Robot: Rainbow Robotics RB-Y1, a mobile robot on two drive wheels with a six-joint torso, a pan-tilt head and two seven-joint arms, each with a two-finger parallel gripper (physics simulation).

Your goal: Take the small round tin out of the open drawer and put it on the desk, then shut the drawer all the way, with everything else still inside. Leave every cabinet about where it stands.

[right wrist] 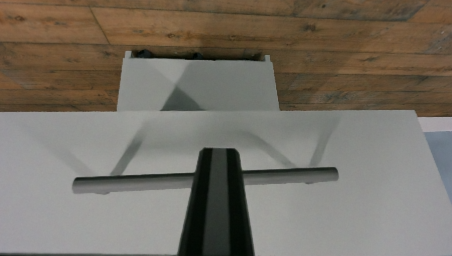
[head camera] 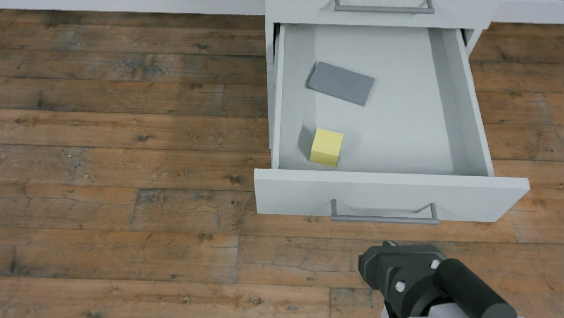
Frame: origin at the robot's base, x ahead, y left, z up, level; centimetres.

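Seen in the pictures: right gripper, fingertip midpoint: [right wrist: 219, 164] [head camera: 387, 246].
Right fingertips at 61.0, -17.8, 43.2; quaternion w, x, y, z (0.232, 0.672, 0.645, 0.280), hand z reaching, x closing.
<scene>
Offsets run from my right fingertips to a thing's top centre, as dx, dy, dz. "spot": to the spot under its first point. Level surfaces: height alone.
The open drawer {spot: +8.8, +13.7, +2.5} [head camera: 295, 192] [right wrist: 375, 215] stands out from its cabinet. Inside it are a yellow block {+19.7, +7.2, -0.2} [head camera: 327, 146], near the front at the left, and a flat grey box {+35.7, +2.4, -3.0} [head camera: 342, 84] farther back. The drawer's bar handle {spot: +4.1, -0.3, +0.5} [head camera: 385, 220] [right wrist: 290, 175] is on the front panel. My right gripper [head camera: 389, 243] [right wrist: 219, 164] is shut and empty, in front of the drawer front. Its fingers overlap the handle's middle in the right wrist view; in the head view a gap shows between them. The small round tin and the desk do not show. My left gripper is not in view.
An upper front with another handle {spot: +37.2, -3.2, +13.6} [head camera: 384, 9] is above the open drawer at the top of the head view. The cabinet's lower part {spot: +41.2, +2.9, -30.0} [right wrist: 225, 82] shows beyond the drawer front in the right wrist view. Wooden floor {dz -43.1} [head camera: 125, 150] [right wrist: 350, 37] surrounds the cabinet.
</scene>
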